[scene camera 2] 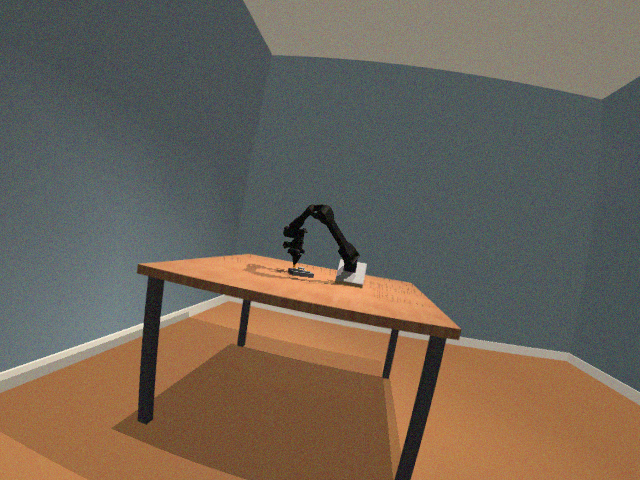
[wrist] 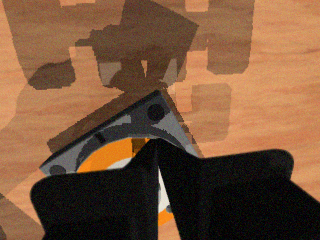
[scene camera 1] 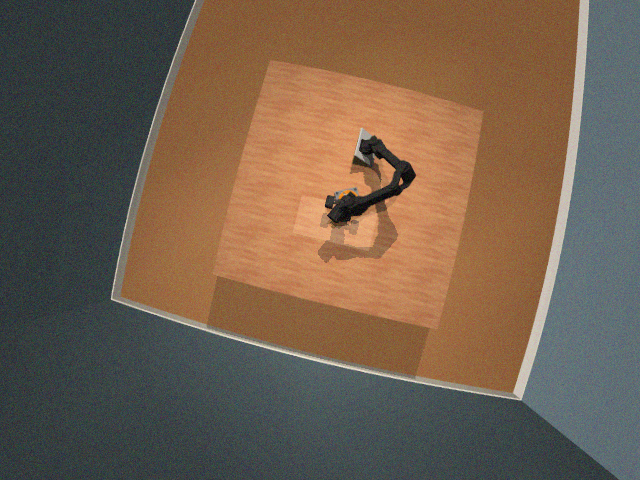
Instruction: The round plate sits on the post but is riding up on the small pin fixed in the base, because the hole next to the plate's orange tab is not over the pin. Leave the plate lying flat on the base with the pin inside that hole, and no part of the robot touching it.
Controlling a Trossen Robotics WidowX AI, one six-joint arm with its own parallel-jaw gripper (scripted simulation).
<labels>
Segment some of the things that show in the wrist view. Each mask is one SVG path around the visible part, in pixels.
My gripper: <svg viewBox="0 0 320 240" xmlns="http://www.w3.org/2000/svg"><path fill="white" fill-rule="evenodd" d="M29 193L34 211L45 232L42 240L158 240L159 170L179 231L180 240L320 240L320 201L290 180L294 159L290 152L283 149L275 148L250 151L242 154L198 158L162 138L149 139L123 168L55 176L49 175L37 181Z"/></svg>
A round orange plate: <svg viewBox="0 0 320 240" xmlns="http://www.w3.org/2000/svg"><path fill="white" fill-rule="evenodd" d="M160 170L161 201L158 206L158 227L174 218L171 208L167 208L170 203ZM161 137L151 134L127 134L107 140L81 161L76 173L123 168L149 139Z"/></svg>
</labels>
